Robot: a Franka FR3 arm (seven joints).
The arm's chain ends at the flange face. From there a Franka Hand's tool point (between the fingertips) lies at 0.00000 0.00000 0.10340 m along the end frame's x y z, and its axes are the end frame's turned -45 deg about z.
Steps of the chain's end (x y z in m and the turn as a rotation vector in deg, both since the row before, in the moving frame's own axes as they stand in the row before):
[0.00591 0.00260 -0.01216 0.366 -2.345 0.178]
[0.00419 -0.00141 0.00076 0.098 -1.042 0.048]
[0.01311 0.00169 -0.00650 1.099 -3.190 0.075]
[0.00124 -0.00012 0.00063 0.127 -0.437 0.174]
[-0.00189 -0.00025 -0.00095 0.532 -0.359 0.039]
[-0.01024 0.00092 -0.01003 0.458 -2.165 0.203]
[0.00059 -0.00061 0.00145 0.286 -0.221 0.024]
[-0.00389 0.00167 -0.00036 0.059 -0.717 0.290]
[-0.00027 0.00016 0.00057 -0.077 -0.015 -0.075]
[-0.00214 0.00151 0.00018 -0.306 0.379 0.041]
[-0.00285 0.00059 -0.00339 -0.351 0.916 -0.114]
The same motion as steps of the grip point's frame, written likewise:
[-0.00018 0.00256 -0.01225 1.917 -1.399 0.178]
[0.00276 0.00051 0.00074 0.806 -0.668 0.048]
[0.00541 0.00499 -0.00668 3.033 -1.479 0.075]
[0.00057 0.00007 0.00063 0.399 -0.219 0.174]
[-0.00094 -0.00265 -0.00096 0.630 0.122 0.039]
[-0.01006 -0.00994 -0.01011 1.855 -1.207 0.203]
[0.00093 -0.00066 0.00145 0.359 0.046 0.024]
[-0.00477 -0.00256 -0.00037 0.549 -0.465 0.290]
[-0.00042 0.00000 0.00057 -0.044 -0.065 -0.075]
[-0.00249 0.00043 0.00018 -0.484 0.052 0.041]
[-0.00171 0.00002 -0.00341 -0.896 0.400 -0.114]

